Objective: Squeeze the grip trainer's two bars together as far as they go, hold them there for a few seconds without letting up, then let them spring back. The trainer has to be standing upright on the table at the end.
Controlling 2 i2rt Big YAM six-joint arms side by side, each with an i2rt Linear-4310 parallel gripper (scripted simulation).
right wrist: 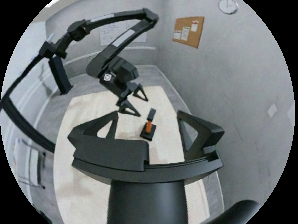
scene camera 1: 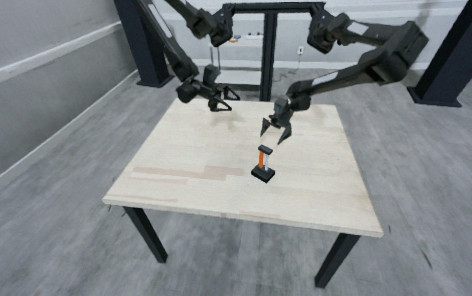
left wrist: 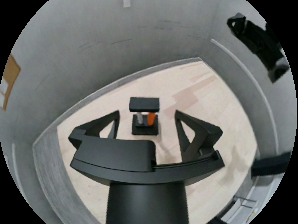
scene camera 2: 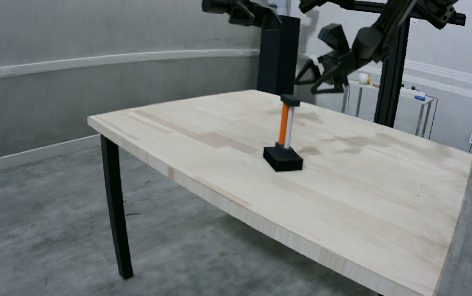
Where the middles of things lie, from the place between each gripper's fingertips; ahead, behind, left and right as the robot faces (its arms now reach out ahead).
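Scene:
The grip trainer [scene camera 2: 281, 159] has my right hand 150 mm to the right of it, 250 mm above it and 40 mm short of it. As for my left gripper [scene camera 2: 302, 86], that's 110 mm above the trainer, 10 mm to the left of it and likewise 40 mm short of it.

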